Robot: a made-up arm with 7 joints.
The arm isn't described. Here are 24 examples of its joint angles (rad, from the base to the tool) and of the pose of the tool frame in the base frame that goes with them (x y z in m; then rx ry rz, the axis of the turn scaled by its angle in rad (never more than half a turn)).
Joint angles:
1: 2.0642 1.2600 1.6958 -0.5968 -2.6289 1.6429 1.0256
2: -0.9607 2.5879 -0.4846 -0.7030 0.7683 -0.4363 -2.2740
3: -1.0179 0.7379 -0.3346 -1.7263 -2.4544 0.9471 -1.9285
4: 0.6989 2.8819 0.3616 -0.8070 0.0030 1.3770 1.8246
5: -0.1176 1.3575 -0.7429 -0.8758 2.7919 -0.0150 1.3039
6: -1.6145 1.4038 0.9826 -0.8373 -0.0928 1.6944 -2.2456
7: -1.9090 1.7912 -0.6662 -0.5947 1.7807 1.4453 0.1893
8: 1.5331 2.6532 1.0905 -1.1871 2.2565 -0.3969 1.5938
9: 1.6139 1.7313 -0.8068 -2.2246 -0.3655 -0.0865 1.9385
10: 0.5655 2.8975 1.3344 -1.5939 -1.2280 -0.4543 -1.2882
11: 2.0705 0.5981 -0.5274 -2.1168 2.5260 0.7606 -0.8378
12: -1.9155 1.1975 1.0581 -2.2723 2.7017 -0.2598 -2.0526
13: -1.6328 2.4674 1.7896 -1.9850 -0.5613 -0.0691 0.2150
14: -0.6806 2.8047 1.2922 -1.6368 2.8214 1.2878 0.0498
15: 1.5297 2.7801 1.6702 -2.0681 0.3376 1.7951 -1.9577
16: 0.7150 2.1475 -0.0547 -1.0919 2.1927 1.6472 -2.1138
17: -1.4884 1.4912 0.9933 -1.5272 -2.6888 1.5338 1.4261
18: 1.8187 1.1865 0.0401 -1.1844 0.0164 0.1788 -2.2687
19: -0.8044 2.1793 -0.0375 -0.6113 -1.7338 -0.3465 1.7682
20: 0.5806 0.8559 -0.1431 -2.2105 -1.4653 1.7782 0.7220
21: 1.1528 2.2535 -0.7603 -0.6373 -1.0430 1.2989 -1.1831
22: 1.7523 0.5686 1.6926 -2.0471 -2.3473 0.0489 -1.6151
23: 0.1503 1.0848 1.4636 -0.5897 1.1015 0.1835 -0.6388
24: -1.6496 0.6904 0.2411 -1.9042 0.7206 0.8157 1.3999
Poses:
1: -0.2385 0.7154 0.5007 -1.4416 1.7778 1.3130
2: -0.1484 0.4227 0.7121 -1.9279 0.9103 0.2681
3: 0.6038 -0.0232 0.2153 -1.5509 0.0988 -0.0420
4: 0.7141 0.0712 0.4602 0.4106 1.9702 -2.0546
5: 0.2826 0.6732 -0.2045 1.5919 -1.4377 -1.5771
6: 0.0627 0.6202 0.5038 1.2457 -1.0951 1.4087
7: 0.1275 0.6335 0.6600 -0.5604 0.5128 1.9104
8: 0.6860 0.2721 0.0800 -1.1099 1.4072 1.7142
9: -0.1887 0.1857 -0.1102 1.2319 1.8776 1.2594
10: 0.4101 -0.2663 0.4649 -0.1871 0.9930 1.3784
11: -0.4389 -0.0080 -0.1207 -0.3851 2.4896 1.7274
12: -0.1329 0.2872 0.3395 2.3031 1.3870 -0.1225
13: -0.3879 0.0167 0.0049 0.6167 0.8308 0.2200
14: -0.3123 -0.2936 0.6145 0.4482 -0.9629 0.6884
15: 0.4137 -0.1980 0.1385 2.1248 -1.7512 -1.3502
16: 0.4182 0.6124 0.2131 1.2203 0.1997 -0.0161
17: -0.1020 0.4414 0.6091 0.5192 0.3842 -0.2251
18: -0.3962 0.5352 -0.0179 0.8896 -0.1464 -1.5959
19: 0.1224 0.5228 0.6066 -1.2731 1.7588 -2.2151
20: 0.2841 0.1243 -0.2262 -1.1116 1.4566 -2.2455
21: 0.1418 0.7610 0.2038 -0.6391 0.0459 2.1466
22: -0.1595 0.3857 0.3301 -0.6184 -0.5507 2.6234
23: -0.0721 0.7643 0.0011 0.2004 0.3754 -2.8937
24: 0.1891 0.1410 0.6010 -1.3285 0.3884 0.6015
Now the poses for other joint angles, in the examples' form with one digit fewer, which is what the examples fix.
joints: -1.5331 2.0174 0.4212 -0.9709 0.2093 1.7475 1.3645
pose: -0.281 0.464 0.661 1.836 -0.716 -1.900
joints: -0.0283 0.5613 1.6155 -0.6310 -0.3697 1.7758 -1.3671
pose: 0.027 0.652 -0.371 1.052 1.407 1.117
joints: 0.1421 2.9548 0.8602 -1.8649 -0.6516 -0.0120 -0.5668
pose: 0.348 -0.241 0.382 -0.404 2.058 1.240
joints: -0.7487 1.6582 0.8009 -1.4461 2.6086 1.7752 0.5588
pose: 0.121 0.439 0.675 -0.043 0.442 0.837
